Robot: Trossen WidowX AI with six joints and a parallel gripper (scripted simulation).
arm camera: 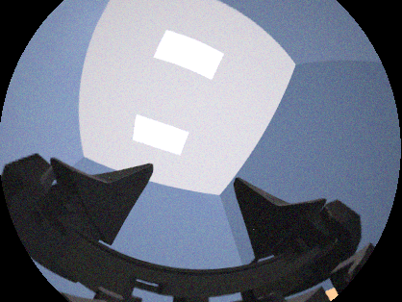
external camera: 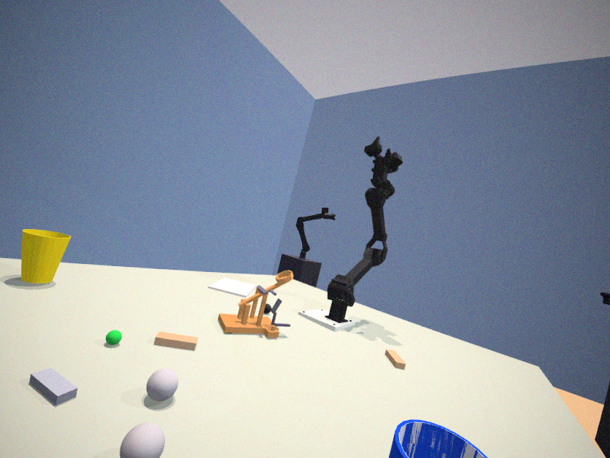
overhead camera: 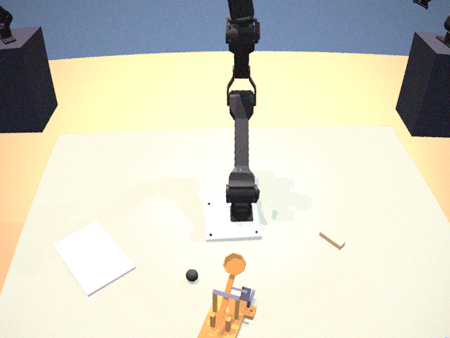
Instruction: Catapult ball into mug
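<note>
The orange wooden catapult is 47 cm ahead of my gripper tip, 3 cm to the left of it and 67 cm below it. Also, from my gripper tip: green ball 80 cm ahead, 73 cm below; then dark ball 37 cm ahead, 8 cm to the right, 73 cm below; then white sheet 31 cm ahead, 36 cm to the right, 74 cm below.
</note>
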